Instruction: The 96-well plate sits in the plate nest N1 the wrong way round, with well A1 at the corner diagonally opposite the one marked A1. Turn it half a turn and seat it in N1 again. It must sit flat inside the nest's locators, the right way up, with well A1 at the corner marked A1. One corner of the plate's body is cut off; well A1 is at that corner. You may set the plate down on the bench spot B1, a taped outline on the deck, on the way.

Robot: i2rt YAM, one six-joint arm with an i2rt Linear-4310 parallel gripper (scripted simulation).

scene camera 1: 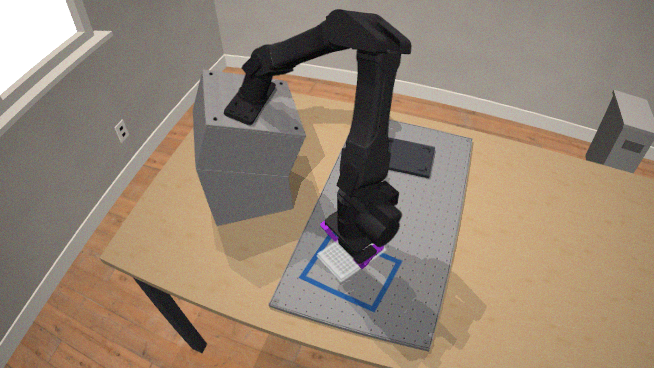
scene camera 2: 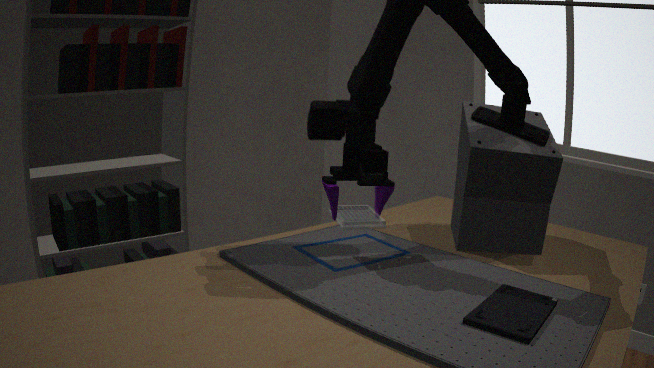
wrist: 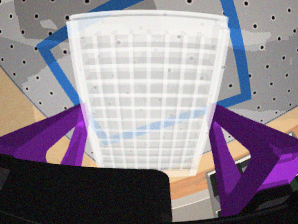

Labels:
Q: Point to a dark plate nest N1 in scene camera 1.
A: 406,157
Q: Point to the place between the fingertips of my gripper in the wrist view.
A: At 148,109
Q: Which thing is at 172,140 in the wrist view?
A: A white 96-well plate.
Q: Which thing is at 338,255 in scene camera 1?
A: A white 96-well plate.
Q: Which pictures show my gripper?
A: Scene camera 1, scene camera 2 and the wrist view: all of them.

